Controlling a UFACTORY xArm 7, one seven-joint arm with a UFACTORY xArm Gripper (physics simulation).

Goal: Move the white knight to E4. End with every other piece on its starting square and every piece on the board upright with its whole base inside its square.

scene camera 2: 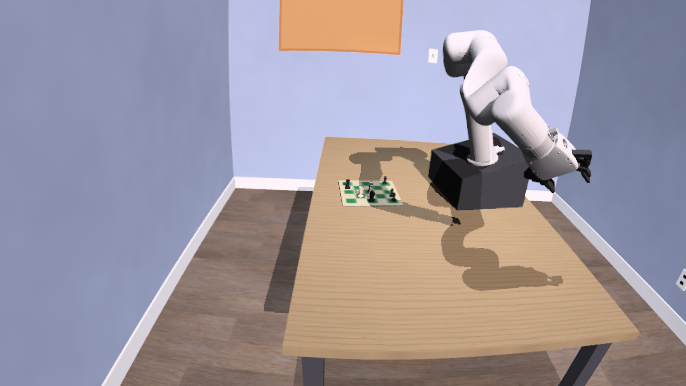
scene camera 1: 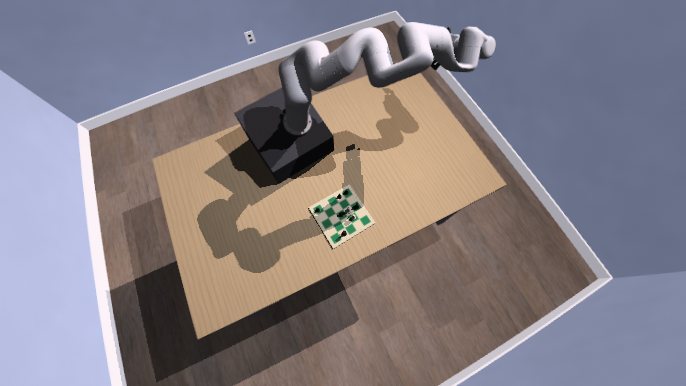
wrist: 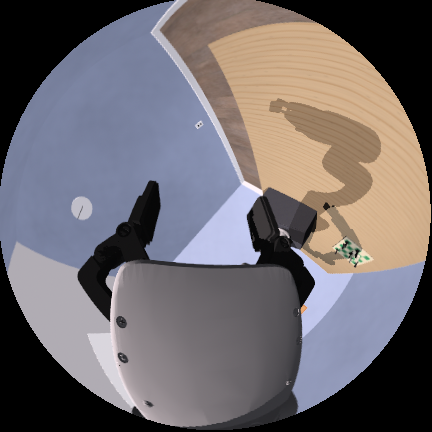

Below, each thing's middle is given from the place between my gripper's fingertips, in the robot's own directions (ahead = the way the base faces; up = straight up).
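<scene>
My gripper is far to the left of the cream chessboard (scene camera 2: 349, 197), far short of it and well above it.
</scene>
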